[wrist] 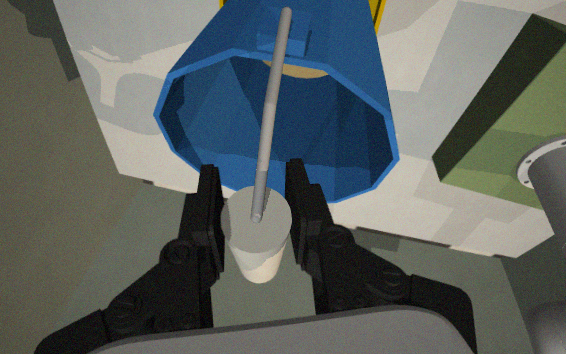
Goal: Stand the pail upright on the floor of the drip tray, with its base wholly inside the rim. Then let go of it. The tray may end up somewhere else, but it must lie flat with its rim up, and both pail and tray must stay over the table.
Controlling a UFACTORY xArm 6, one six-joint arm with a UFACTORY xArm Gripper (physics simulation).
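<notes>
The blue pail is at the top centre of the wrist view, its wide mouth turned toward the camera and its body running off the upper edge. A thin grey rod crosses the mouth and ends at a pale, tapered grip. My gripper is shut on this grip, with one black finger on each side. Yellow edges show behind the pail on both sides; they may belong to the drip tray, which is mostly hidden. The pail's base is out of view, so its contact with anything below cannot be seen.
A pale table top with grey patches lies beneath; its near edge runs below the pail and its left edge is at the left. A green block-like object with a dark side is at the right, beside a grey cylindrical part with a flange.
</notes>
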